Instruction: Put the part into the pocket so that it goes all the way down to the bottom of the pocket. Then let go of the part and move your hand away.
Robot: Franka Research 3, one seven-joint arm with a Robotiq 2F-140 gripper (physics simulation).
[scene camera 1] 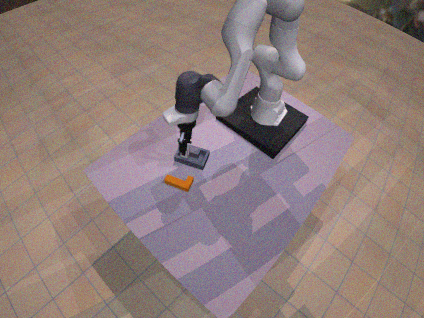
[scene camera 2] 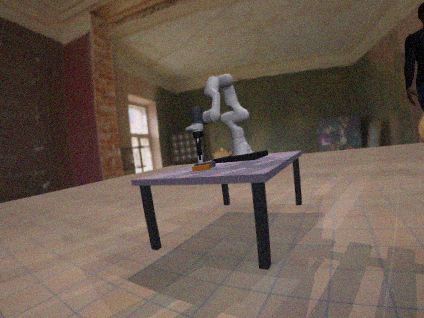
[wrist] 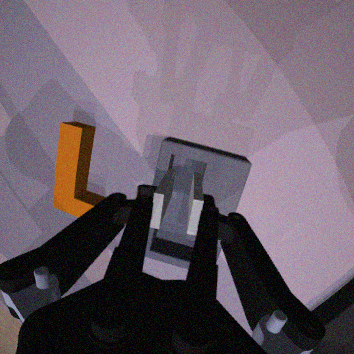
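Observation:
The orange L-shaped part (scene camera 1: 178, 182) (scene camera 2: 201, 168) (wrist: 68, 165) lies flat on the table, outside the pocket. In the wrist view its short leg is partly hidden behind the gripper linkage. The grey block with the recessed pocket (scene camera 1: 205, 153) (wrist: 227, 172) stands beside the part, on the side nearer the robot base. My gripper (scene camera 1: 184, 151) (scene camera 2: 201, 160) (wrist: 182, 183) points down at the block, its fingertips low over the pocket. The fingers stand a little apart, with grey pocket surface showing between them and no orange part there. The exact fingertip height is hard to tell.
The arm's black base plate (scene camera 1: 240, 125) (scene camera 2: 260, 156) lies on the table, behind and to the right of the block in the first scene view. The table (scene camera 1: 280, 230) (scene camera 2: 200, 178) has a patchy light and shadow pattern. A person (scene camera 2: 417, 65) stands far right.

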